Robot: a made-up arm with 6 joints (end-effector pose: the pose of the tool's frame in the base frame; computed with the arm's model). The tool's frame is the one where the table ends.
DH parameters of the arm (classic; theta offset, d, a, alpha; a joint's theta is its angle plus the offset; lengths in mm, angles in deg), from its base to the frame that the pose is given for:
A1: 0 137 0 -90
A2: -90 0 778 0
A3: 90 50 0 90
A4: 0 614 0 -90
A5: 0 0 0 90
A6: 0 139 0 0
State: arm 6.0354 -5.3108 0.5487 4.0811 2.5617 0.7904
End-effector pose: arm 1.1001 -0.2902 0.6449 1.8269 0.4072 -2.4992
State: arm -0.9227 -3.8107 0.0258 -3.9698 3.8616 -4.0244
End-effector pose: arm 0.4319 -0.5994 -0.9181 0.0085 -1.2581 -0.6738
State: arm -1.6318 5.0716 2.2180 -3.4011 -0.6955 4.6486
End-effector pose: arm 0.0316 0.0716 0.7233 1.6975 0.0480 -0.3833
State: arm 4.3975 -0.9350 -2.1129 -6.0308 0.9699 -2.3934
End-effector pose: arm 0.3229 0.7376 -0.0802 -0.2750 2.2551 1.0406
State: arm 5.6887 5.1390 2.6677 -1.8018 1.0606 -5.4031
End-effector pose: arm -0.0617 -0.0405 0.5189 0.7199 1.5108 -1.9620
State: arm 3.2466 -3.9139 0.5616 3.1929 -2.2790 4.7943
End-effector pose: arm -0.5405 -0.1127 -0.9543 -0.8187 0.8261 -1.2899
